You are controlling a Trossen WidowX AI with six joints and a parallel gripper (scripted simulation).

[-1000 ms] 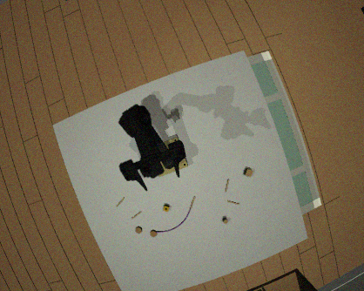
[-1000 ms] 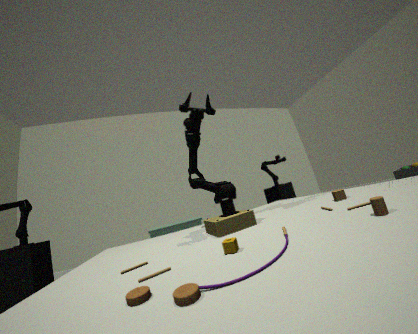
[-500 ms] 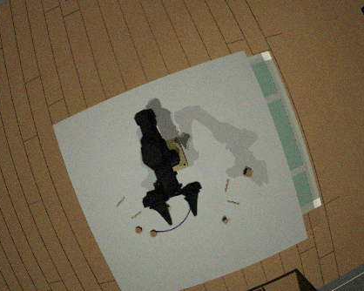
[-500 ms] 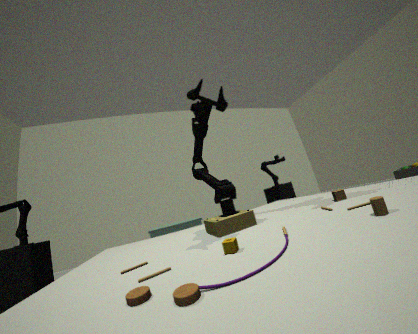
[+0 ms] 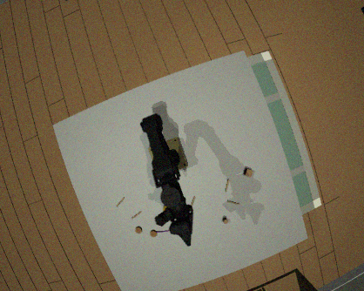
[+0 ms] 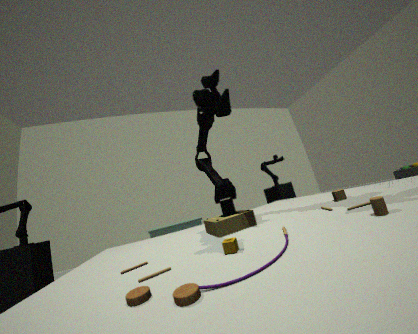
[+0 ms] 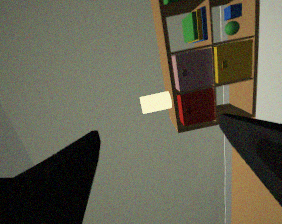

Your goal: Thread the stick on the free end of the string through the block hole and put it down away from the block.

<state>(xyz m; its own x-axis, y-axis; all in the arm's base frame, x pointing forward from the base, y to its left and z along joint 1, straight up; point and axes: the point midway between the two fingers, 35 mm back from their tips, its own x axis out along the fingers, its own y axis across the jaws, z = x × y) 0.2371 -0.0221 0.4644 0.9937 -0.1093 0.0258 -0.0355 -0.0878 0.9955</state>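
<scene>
Right now my gripper tip is 10 mm past the yellow block, 120 mm to the left of it and 510 mm above it. From my gripper tip the other things lie so: wooden block (390 mm to the left, 500 mm below); wooden cylinder (210 mm ahead, 160 mm to the left, 500 mm below).
</scene>
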